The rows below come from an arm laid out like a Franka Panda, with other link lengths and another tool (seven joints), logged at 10 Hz.
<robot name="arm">
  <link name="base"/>
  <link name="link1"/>
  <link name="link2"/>
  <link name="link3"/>
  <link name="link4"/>
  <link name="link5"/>
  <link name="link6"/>
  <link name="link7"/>
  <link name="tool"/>
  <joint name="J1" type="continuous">
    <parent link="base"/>
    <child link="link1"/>
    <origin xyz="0 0 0.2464" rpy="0 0 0"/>
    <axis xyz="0 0 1"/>
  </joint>
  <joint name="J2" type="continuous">
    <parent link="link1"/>
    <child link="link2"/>
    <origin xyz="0 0 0" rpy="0 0 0"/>
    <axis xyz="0 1 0"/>
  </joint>
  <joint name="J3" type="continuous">
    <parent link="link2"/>
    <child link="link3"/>
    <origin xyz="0 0 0.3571" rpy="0 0 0"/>
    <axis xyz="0 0 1"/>
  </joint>
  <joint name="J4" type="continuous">
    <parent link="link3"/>
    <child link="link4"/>
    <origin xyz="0.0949 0 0" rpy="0 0 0"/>
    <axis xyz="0 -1 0"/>
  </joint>
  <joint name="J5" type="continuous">
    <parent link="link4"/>
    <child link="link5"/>
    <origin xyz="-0.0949 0 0.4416" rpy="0 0 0"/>
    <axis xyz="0 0 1"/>
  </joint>
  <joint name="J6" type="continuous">
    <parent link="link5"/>
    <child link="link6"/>
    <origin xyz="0 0 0" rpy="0 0 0"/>
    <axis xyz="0 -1 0"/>
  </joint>
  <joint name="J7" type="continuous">
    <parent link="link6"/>
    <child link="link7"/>
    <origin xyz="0.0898 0 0" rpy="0 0 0"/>
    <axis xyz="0 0 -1"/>
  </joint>
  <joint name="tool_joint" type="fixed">
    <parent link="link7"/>
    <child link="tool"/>
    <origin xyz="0.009 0.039 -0.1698" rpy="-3.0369 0 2.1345"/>
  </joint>
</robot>
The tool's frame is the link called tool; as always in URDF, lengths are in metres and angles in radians. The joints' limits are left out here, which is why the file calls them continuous.
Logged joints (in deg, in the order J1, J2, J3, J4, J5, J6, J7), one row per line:
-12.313, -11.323, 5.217, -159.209, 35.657, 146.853, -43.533
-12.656, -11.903, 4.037, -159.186, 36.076, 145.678, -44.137
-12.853, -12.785, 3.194, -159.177, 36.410, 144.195, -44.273
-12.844, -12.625, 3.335, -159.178, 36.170, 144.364, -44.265
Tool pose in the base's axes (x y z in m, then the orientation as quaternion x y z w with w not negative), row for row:
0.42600, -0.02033, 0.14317, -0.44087, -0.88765, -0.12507, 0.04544
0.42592, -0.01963, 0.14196, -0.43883, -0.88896, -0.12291, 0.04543
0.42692, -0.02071, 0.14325, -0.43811, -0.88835, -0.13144, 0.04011
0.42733, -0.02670, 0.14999, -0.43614, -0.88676, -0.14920, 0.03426
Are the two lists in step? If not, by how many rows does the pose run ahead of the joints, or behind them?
The pose runs 2 rows ahead of the joints: the pose in row i belongs to the joints in row i + 2.
